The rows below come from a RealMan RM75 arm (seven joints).
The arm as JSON. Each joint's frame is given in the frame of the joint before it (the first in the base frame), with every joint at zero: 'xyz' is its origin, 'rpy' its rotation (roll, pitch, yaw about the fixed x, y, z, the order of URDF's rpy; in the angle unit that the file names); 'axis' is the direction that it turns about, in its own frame. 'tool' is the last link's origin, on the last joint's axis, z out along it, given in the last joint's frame.
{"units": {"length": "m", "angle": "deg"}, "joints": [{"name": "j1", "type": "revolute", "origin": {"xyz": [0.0, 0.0, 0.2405], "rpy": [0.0, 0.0, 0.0]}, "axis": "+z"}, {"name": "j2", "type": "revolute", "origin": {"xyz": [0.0, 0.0, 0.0], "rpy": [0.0, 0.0, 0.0]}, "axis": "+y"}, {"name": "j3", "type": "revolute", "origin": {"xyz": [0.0, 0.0, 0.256], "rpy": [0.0, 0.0, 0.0]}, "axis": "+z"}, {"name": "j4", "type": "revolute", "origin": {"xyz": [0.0, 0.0, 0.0], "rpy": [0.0, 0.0, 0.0]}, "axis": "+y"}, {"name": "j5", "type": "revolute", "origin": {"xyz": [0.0, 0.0, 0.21], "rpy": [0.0, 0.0, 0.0]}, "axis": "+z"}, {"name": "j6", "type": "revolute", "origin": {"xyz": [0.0, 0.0, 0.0], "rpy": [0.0, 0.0, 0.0]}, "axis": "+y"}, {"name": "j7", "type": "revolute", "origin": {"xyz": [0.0, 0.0, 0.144], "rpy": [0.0, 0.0, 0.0]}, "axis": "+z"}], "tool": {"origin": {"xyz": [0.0, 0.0, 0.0], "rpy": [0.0, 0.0, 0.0]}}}
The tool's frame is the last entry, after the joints.
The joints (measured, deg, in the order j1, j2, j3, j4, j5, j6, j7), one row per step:
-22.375, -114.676, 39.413, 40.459, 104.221, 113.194, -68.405
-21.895, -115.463, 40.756, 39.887, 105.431, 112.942, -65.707
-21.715, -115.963, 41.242, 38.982, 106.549, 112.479, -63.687
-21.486, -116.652, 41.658, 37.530, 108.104, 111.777, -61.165
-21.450, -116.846, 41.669, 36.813, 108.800, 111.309, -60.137
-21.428, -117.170, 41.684, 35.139, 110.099, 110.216, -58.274
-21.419, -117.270, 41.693, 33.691, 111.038, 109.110, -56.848
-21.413, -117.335, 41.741, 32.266, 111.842, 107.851, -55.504
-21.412, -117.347, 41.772, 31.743, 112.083, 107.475, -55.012
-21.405, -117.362, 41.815, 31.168, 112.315, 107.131, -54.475
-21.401, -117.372, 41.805, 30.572, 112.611, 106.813, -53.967
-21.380, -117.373, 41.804, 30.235, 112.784, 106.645, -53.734
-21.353, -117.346, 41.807, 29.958, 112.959, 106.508, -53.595
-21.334, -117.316, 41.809, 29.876, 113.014, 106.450, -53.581
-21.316, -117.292, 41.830, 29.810, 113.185, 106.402, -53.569
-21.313, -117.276, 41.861, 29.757, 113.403, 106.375, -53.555
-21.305, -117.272, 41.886, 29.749, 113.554, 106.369, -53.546
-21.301, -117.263, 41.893, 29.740, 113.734, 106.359, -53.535
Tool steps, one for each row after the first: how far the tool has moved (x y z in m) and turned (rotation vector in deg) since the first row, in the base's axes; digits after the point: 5 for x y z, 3 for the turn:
-0.00125, -0.00587, -0.01099, -0.698, 0.858, -1.488
-0.00299, -0.00939, -0.01892, -1.004, 1.380, -2.139
-0.00556, -0.01446, -0.02977, -1.498, 1.876, -2.662
-0.00710, -0.01601, -0.03381, -1.559, 2.178, -2.701
-0.01032, -0.01899, -0.04203, -1.785, 2.699, -2.502
-0.01359, -0.02095, -0.04795, -1.844, 3.277, -2.152
-0.01691, -0.02260, -0.05365, -1.813, 3.928, -1.727
-0.01795, -0.02334, -0.05557, -1.822, 4.097, -1.633
-0.01895, -0.02430, -0.05762, -1.859, 4.219, -1.565
-0.02002, -0.02540, -0.05965, -1.946, 4.337, -1.464
-0.02070, -0.02615, -0.06077, -2.042, 4.397, -1.357
-0.02145, -0.02684, -0.06157, -2.174, 4.485, -1.224
-0.02184, -0.02705, -0.06169, -2.216, 4.541, -1.143
-0.02232, -0.02745, -0.06198, -2.361, 4.675, -1.096
-0.02272, -0.02790, -0.06234, -2.555, 4.829, -1.093
-0.02296, -0.02822, -0.06257, -2.685, 4.939, -1.109
-0.02326, -0.02853, -0.06277, -2.818, 5.069, -1.122

